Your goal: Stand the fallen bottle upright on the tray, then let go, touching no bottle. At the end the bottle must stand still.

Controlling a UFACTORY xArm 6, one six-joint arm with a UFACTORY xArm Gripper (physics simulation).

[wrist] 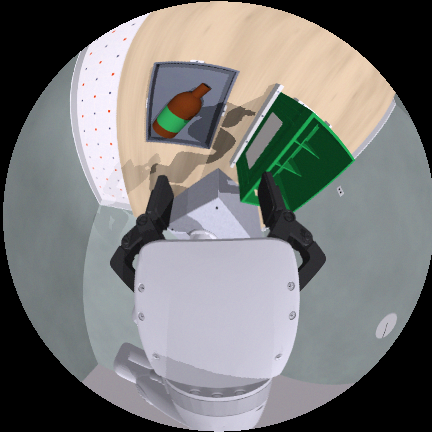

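A brown bottle with a green label lies on its side in the dark grey tray. Its neck points to the upper right of the view and its base to the lower left, near the tray's lower left corner. My gripper is wide open, with nothing between its fingers. It is apart from the bottle, which shows above the fingertips in the view, a little to the left of the middle. No part of the bottle is hidden by the fingers.
A green crate with dividers stands to the right of the tray, partly behind the right finger. A grey block-shaped base shows between the fingers. A white dotted strip runs along the table's left side. Arm shadows fall across the tray and table.
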